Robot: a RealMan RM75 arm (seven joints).
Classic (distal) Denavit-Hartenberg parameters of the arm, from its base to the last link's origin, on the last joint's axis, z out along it. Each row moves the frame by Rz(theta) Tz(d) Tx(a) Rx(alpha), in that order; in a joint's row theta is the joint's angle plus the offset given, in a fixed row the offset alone. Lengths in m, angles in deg.
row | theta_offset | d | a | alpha
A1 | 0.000 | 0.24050 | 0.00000 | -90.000
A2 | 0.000 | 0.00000 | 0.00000 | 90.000
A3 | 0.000 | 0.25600 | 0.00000 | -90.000
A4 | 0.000 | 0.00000 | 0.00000 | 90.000
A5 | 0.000 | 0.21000 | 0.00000 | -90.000
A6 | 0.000 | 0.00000 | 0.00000 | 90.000
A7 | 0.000 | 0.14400 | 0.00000 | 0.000
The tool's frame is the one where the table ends.
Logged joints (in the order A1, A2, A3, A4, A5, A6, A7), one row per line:
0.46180 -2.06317 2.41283 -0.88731 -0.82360 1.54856 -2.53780
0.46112 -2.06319 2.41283 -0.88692 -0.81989 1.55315 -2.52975
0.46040 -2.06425 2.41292 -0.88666 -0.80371 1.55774 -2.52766
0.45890 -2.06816 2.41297 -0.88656 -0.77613 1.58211 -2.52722
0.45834 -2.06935 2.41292 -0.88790 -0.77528 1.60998 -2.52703
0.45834 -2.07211 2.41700 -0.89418 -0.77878 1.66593 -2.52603
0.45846 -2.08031 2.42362 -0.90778 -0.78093 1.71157 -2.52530
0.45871 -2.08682 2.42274 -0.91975 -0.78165 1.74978 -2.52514
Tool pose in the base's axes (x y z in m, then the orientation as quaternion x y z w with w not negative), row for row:
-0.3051 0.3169 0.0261 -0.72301 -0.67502 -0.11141 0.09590
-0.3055 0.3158 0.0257 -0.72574 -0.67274 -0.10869 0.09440
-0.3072 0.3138 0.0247 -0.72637 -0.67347 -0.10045 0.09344
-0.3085 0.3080 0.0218 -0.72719 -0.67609 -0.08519 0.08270
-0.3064 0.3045 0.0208 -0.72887 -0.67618 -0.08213 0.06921
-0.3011 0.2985 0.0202 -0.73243 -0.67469 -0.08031 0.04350
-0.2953 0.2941 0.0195 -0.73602 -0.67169 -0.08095 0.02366
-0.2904 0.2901 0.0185 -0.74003 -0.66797 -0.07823 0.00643
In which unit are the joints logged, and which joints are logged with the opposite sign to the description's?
The joints are logged in radians. Opposite sign: A1, A3.
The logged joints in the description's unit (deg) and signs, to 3 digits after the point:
-26.459 -118.211 -138.245 -50.839 -47.189 88.726 -145.405
-26.420 -118.212 -138.245 -50.817 -46.976 88.989 -144.944
-26.379 -118.273 -138.250 -50.802 -46.049 89.252 -144.824
-26.293 -118.497 -138.253 -50.796 -44.469 90.648 -144.799
-26.261 -118.565 -138.250 -50.873 -44.420 92.245 -144.788
-26.261 -118.723 -138.484 -51.233 -44.621 95.451 -144.731
-26.268 -119.193 -138.863 -52.012 -44.744 98.066 -144.689
-26.282 -119.566 -138.813 -52.698 -44.785 100.255 -144.680

